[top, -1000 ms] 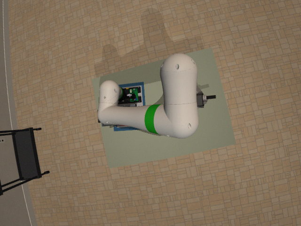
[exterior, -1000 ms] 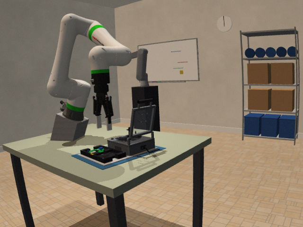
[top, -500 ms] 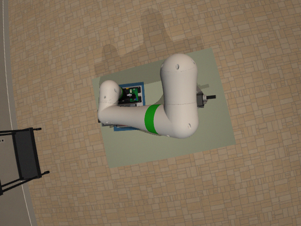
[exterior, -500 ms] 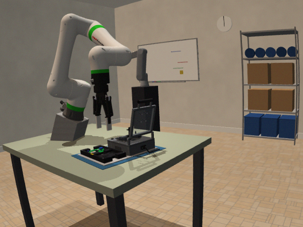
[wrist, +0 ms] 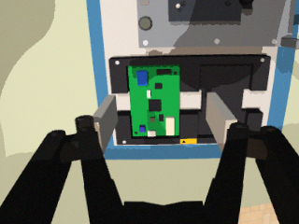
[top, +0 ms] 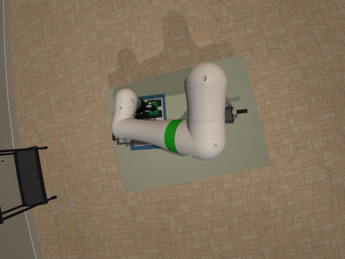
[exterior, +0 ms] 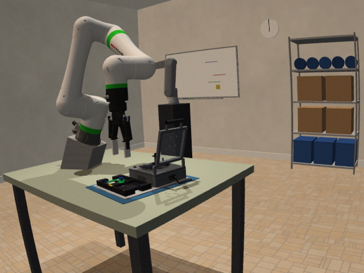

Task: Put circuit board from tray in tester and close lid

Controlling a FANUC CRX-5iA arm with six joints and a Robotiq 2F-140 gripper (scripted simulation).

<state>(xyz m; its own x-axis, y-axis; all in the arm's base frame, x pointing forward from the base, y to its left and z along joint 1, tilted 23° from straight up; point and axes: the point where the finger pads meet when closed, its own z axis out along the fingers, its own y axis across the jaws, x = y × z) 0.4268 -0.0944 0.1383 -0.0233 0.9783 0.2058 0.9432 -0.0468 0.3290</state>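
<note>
My hand is 10 mm past the green circuit board, 40 mm to the left of it and 130 mm above it. From my hand the other things lie so: lid (170 mm ahead, 140 mm to the left, 30 mm above).
</note>
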